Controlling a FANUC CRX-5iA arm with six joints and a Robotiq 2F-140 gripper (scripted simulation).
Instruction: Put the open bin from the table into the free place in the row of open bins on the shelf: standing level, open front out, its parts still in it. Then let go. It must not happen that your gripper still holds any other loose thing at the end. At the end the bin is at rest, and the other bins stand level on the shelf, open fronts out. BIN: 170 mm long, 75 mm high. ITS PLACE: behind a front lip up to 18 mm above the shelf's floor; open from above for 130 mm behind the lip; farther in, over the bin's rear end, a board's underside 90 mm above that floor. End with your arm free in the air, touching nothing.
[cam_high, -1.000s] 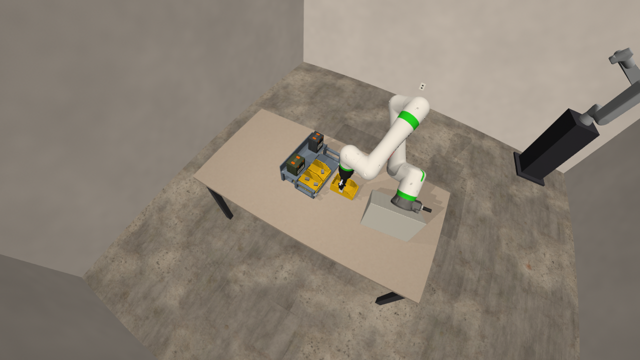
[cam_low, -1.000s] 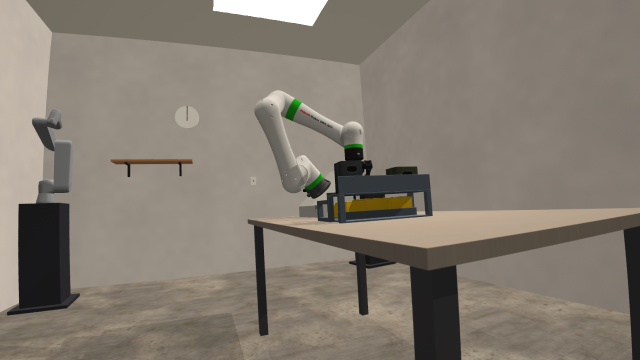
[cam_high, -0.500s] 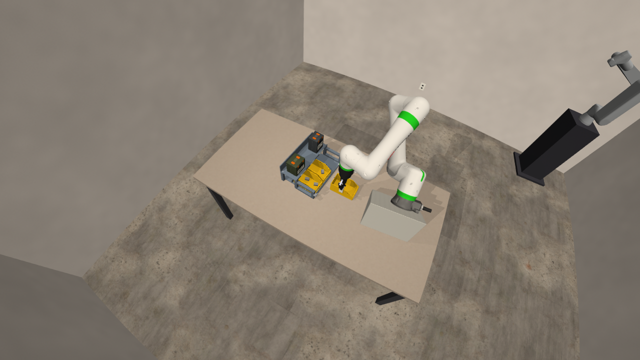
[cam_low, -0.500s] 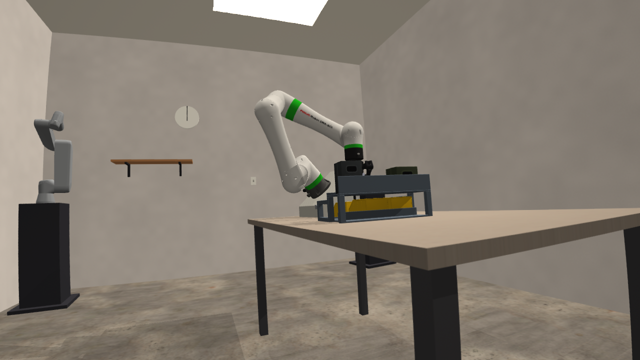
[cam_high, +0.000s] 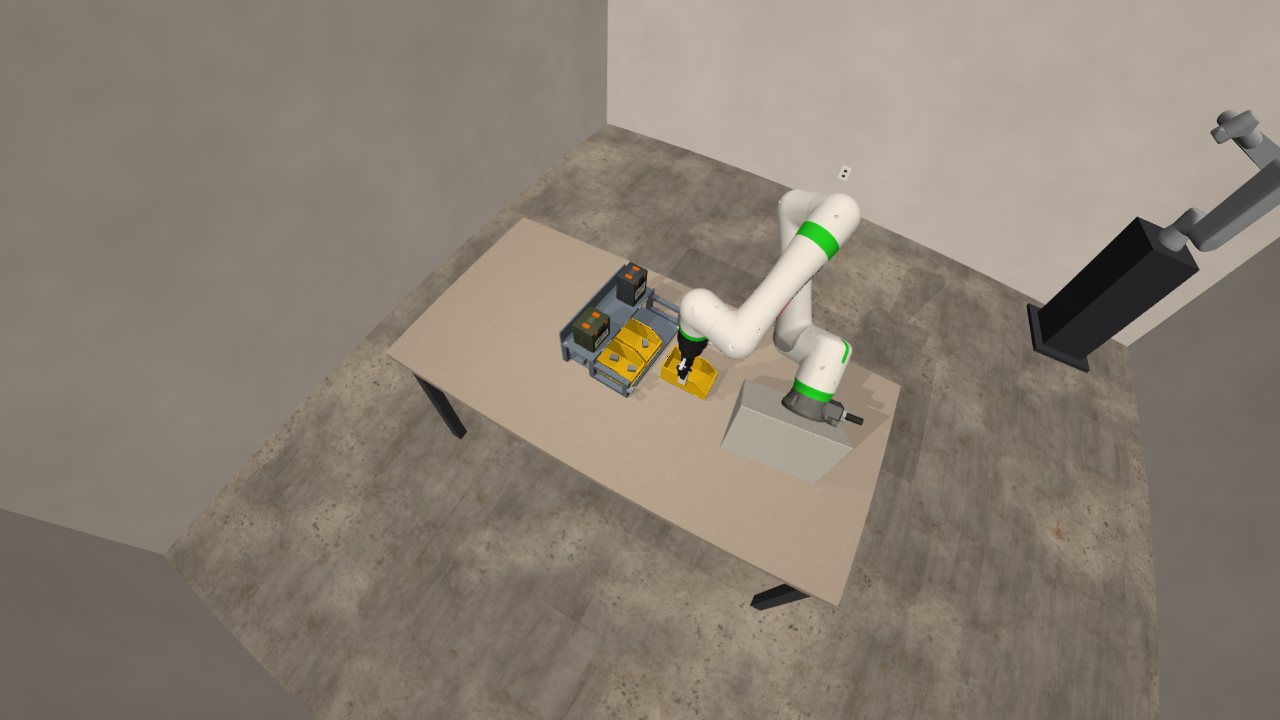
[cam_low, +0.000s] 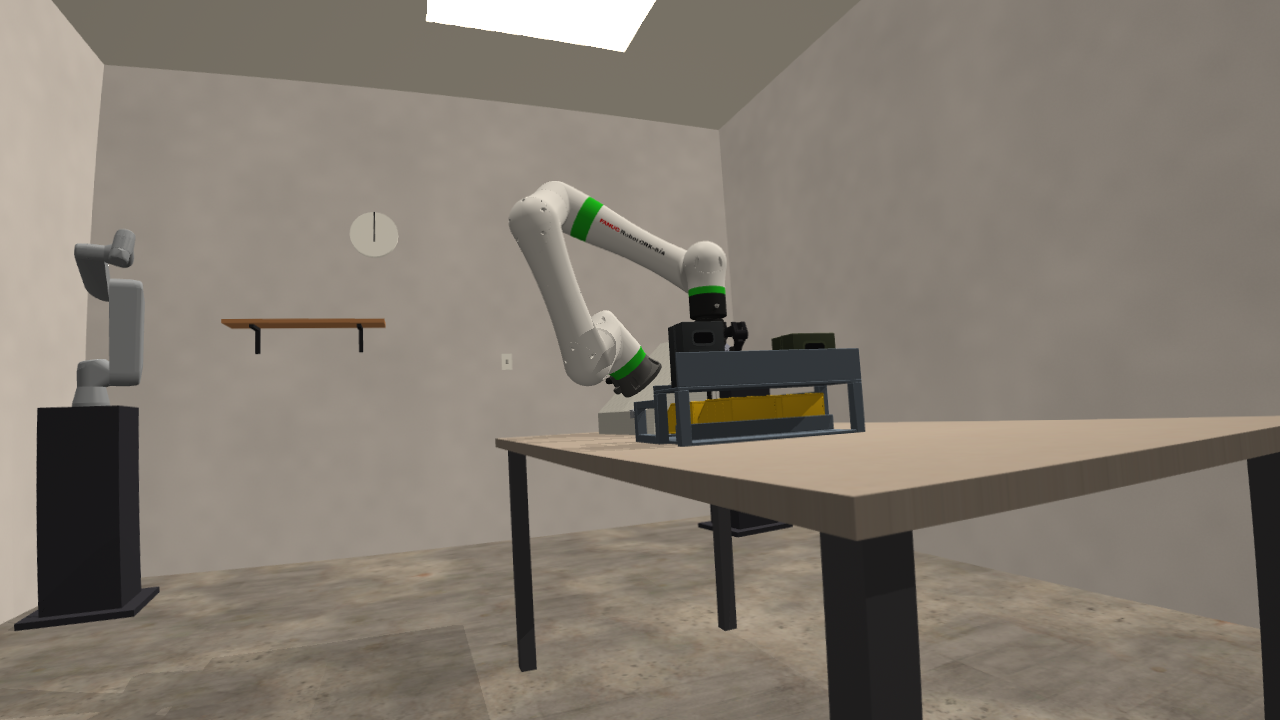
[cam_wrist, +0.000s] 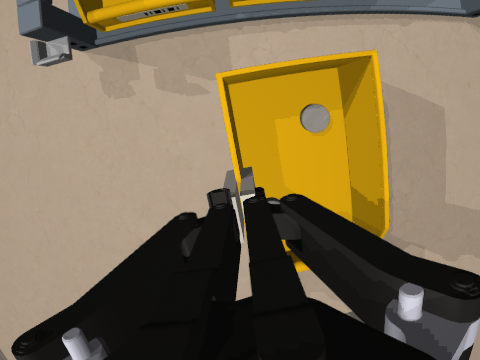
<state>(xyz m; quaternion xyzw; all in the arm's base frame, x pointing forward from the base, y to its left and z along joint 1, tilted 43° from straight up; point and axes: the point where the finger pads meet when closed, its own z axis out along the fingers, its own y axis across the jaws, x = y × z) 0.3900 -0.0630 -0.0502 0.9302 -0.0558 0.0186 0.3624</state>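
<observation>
Now: the shelf lip 120 mm ahead of my hand, 80 mm to the right of it and 70 mm below it. Round my hand: grey shelf floor 250 mm ahead, 100 mm to the right, 80 mm below.
</observation>
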